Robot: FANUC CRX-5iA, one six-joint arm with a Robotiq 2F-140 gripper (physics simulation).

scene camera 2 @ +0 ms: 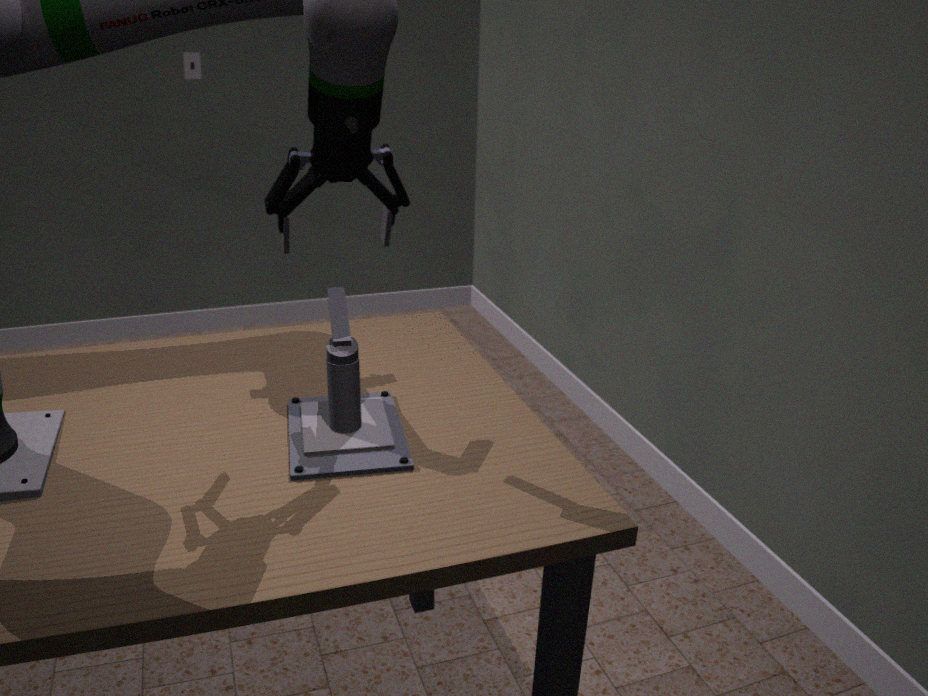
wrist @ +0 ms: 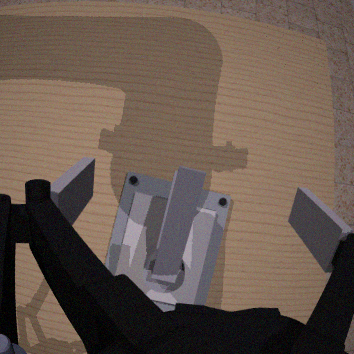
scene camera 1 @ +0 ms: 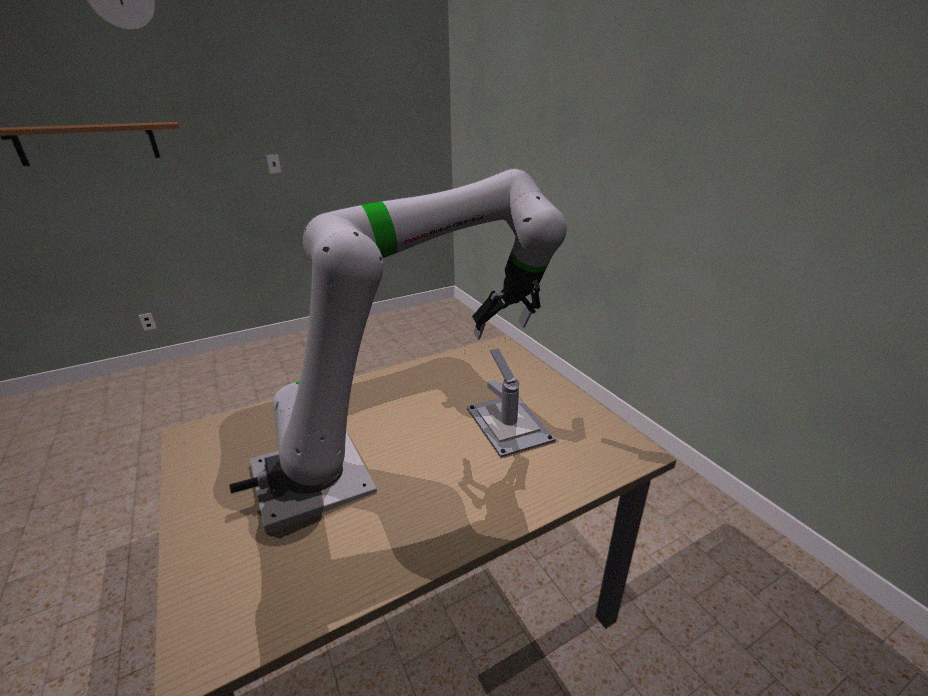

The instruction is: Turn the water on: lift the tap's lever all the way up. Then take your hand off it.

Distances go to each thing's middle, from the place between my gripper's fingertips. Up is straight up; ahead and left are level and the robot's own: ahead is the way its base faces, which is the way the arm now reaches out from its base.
Now: hand 10 mm past the flat lever (scene camera 2: 342, 348), 40 mm to the left of it and 120 mm above it. From my hand the other things lie so: square base plate (scene camera 2: 302, 467): 10 mm behind, 80 mm to the right, 270 mm below.
